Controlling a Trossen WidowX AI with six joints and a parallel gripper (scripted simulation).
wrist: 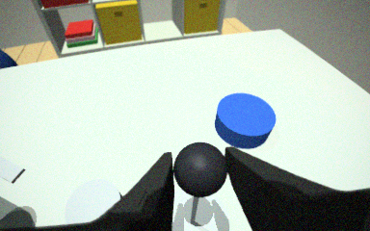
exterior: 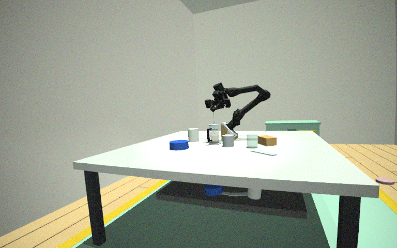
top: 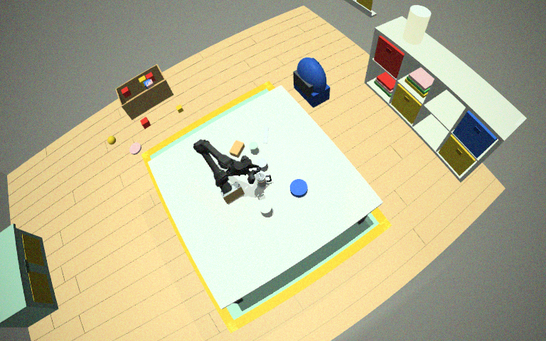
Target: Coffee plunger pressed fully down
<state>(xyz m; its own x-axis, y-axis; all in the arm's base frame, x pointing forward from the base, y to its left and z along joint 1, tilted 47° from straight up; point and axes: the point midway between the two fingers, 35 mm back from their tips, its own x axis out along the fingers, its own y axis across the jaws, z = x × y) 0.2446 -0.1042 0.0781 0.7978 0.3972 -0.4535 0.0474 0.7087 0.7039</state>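
Right now the coffee press is 1 cm ahead of my gripper tip and 12 cm below it. Round my gripper tip: brown block (7 cm behind, 34 cm to the left, 21 cm below); grey mug (4 cm ahead, 12 cm to the left, 20 cm below).
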